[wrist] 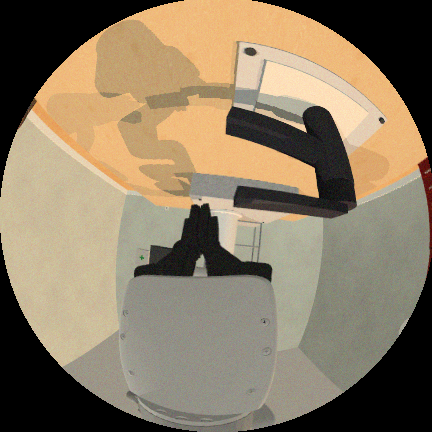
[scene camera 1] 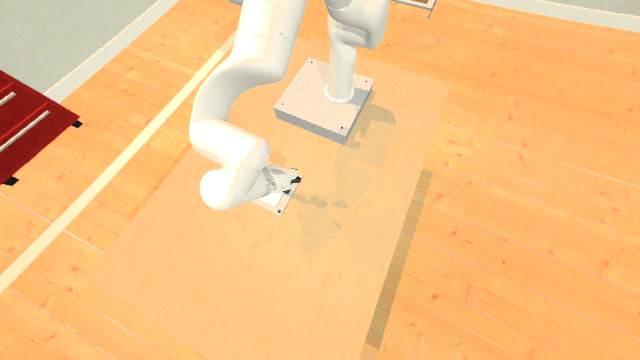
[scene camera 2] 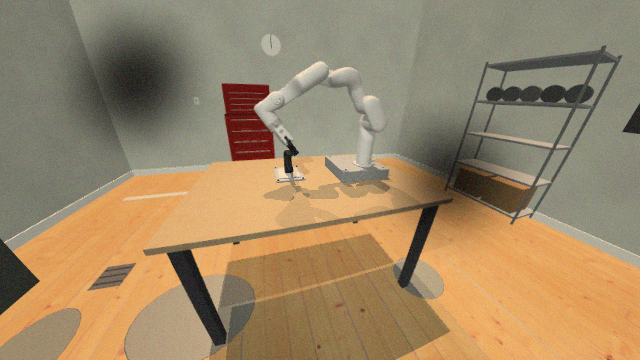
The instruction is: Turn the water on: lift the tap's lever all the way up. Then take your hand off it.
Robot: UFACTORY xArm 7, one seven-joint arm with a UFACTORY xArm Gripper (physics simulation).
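Frame: origin at the arm's base, x ahead, y left, z up, level; metres.
Seen in the pictures: gripper, between the fingertips: (wrist: 202,213) (scene camera 1: 294,173) (scene camera 2: 296,154); arm's base, origin of its link: (wrist: 225,212) (scene camera 1: 338,92) (scene camera 2: 362,164).
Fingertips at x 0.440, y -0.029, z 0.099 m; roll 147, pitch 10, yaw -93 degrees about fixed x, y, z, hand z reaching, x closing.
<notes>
Offsets run from my fingertips to a thing's top centre. "*": to the spot under its first point. Level surfaces: height alone.
The black tap @[* dy -0.094, dx +0.021, dz -0.072 m] (scene camera 2: 288,162) (wrist: 332,160) stands upright on a pale base plate @[dy -0.142, dx +0.011, dz -0.152 m] (scene camera 1: 282,206) (scene camera 2: 283,179) (wrist: 245,75). In the wrist view its spout @[dy -0.072, dx +0.021, dz -0.065 m] (wrist: 270,135) and flat lever @[dy -0.087, dx +0.019, dz -0.006 m] (wrist: 285,201) point left, with the lever tilted up slightly relative to the spout. My gripper (scene camera 1: 298,179) (scene camera 2: 296,151) (wrist: 202,213) is shut and empty. In the wrist view its fingertips appear left of the lever's free end, with a gap in the picture; depth is hard to judge. Scene camera 1 largely hides the tap behind my gripper and arm. The small lever is unclear in scene camera 2.
The tap's plate lies on the wooden table @[dz -0.164 m] (scene camera 1: 240,280) (scene camera 2: 215,215). The arm's grey mounting block (scene camera 1: 320,100) (scene camera 2: 365,173) (wrist: 215,185) is on the same table, beyond the tap. A red cabinet (scene camera 2: 250,137) and a shelf unit (scene camera 2: 545,62) stand away from the table.
</notes>
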